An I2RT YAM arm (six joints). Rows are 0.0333 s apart.
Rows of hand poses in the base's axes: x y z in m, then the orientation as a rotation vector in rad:
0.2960, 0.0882, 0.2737, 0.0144, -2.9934, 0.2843
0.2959, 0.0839, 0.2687, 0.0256, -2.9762, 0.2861
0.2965, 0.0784, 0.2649, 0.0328, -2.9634, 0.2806
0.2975, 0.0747, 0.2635, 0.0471, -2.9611, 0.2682
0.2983, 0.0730, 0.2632, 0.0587, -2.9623, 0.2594
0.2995, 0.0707, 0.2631, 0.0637, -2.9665, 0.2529
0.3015, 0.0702, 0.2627, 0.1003, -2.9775, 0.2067
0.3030, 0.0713, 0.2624, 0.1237, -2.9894, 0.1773
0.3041, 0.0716, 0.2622, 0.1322, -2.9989, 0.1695
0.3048, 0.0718, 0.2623, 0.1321, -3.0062, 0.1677
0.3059, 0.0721, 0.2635, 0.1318, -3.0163, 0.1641
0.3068, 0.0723, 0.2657, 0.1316, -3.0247, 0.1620
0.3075, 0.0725, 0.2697, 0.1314, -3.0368, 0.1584
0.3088, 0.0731, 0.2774, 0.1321, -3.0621, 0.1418
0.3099, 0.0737, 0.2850, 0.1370, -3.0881, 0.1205
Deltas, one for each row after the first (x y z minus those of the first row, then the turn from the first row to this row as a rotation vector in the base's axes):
-0.0001, -0.0043, -0.0050, -0.0018, 0.0175, 0.0060
0.0005, -0.0098, -0.0088, 0.0013, 0.0311, 0.0095
0.0015, -0.0135, -0.0102, 0.0100, 0.0352, 0.0181
0.0023, -0.0152, -0.0105, 0.0165, 0.0354, 0.0255
0.0035, -0.0175, -0.0106, 0.0213, 0.0320, 0.0288
0.0055, -0.0180, -0.0110, 0.0542, 0.0259, 0.0517
0.0070, -0.0169, -0.0113, 0.0754, 0.0166, 0.0666
0.0081, -0.0166, -0.0115, 0.0813, 0.0078, 0.0725
0.0088, -0.0164, -0.0114, 0.0828, 0.0006, 0.0728
0.0099, -0.0161, -0.0102, 0.0856, -0.0092, 0.0731
0.0108, -0.0159, -0.0080, 0.0873, -0.0175, 0.0735
0.0115, -0.0157, -0.0040, 0.0901, -0.0294, 0.0739
0.0128, -0.0151, 0.0037, 0.1019, -0.0537, 0.0753
0.0139, -0.0145, 0.0113, 0.1168, -0.0786, 0.0792

